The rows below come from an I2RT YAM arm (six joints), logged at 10 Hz.
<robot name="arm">
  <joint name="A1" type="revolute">
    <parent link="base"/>
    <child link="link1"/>
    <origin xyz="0 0 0.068" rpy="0 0 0"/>
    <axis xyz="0 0 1"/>
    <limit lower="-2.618" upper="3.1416"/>
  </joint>
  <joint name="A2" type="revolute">
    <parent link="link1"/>
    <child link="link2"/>
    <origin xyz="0.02 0.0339 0.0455" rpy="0 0 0"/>
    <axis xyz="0 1 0"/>
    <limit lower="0" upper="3.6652"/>
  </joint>
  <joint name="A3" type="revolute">
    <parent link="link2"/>
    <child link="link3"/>
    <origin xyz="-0.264 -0.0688 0" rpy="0 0 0"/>
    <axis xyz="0 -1 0"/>
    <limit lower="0" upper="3.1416"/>
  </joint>
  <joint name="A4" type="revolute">
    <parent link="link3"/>
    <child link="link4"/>
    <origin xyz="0.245 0.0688 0.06" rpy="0 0 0"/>
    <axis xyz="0 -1 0"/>
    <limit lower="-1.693" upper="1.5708"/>
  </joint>
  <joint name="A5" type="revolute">
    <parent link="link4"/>
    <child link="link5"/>
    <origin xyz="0.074 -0.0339 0.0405" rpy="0 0 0"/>
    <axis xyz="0 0 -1"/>
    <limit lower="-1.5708" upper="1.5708"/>
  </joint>
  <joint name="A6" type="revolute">
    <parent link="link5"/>
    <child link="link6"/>
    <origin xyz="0.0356 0 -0.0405" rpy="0 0 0"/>
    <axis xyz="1 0 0"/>
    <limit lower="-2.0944" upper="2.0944"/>
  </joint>
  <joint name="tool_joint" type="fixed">
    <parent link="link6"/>
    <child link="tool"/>
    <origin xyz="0 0 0" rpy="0 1.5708 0"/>
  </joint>
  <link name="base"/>
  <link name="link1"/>
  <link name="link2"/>
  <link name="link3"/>
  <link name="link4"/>
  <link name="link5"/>
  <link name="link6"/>
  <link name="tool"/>
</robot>
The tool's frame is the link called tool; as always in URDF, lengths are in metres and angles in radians.
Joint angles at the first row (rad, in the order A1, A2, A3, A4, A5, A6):
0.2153 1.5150 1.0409 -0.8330 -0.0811 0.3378
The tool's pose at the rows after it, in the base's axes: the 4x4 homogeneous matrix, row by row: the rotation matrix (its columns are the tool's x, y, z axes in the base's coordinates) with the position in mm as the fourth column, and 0 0 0 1 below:
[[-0.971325 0.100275 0.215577 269.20], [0.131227 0.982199 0.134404 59.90], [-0.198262 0.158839 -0.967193 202.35], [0 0 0 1]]
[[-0.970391 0.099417 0.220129 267.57], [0.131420 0.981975 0.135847 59.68], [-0.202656 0.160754 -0.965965 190.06], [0 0 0 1]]
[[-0.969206 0.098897 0.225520 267.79], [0.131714 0.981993 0.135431 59.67], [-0.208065 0.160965 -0.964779 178.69], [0 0 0 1]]
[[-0.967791 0.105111 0.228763 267.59], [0.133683 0.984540 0.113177 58.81], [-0.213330 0.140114 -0.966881 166.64], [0 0 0 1]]
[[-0.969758 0.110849 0.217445 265.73], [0.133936 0.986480 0.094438 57.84], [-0.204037 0.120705 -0.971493 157.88], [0 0 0 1]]
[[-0.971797 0.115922 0.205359 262.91], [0.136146 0.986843 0.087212 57.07], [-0.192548 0.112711 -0.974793 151.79], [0 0 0 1]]
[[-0.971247 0.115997 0.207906 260.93], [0.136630 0.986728 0.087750 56.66], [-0.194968 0.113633 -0.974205 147.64], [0 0 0 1]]
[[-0.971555 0.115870 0.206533 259.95], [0.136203 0.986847 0.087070 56.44], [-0.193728 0.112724 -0.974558 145.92], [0 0 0 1]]
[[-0.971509 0.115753 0.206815 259.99], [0.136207 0.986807 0.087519 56.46], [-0.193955 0.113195 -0.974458 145.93], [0 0 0 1]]
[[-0.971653 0.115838 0.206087 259.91], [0.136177 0.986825 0.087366 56.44], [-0.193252 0.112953 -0.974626 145.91], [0 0 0 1]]
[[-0.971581 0.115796 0.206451 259.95], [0.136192 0.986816 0.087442 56.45], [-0.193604 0.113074 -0.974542 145.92], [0 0 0 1]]
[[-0.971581 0.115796 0.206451 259.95], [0.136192 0.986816 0.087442 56.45], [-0.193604 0.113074 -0.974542 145.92], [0 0 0 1]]
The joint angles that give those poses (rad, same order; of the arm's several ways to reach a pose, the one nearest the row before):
0.2077 1.5207 1.0054 -0.8135 -0.0872 0.3363
0.2081 1.5273 0.9600 -0.7566 -0.0875 0.3367
0.2081 1.5421 0.9256 -0.7021 -0.0860 0.3367
0.2081 1.5608 0.8925 -0.6521 -0.0635 0.3378
0.2081 1.5745 0.8696 -0.6312 -0.0475 0.3382
0.2081 1.5803 0.8497 -0.6193 -0.0429 0.3408
0.2081 1.5803 0.8307 -0.5976 -0.0429 0.3412
0.2081 1.5807 0.8234 -0.5915 -0.0425 0.3409
0.2081 1.5807 0.8234 -0.5911 -0.0429 0.3409
0.2081 1.5807 0.8234 -0.5918 -0.0429 0.3408
0.2081 1.5807 0.8234 -0.5915 -0.0429 0.3408
0.2081 1.5807 0.8234 -0.5915 -0.0429 0.3408

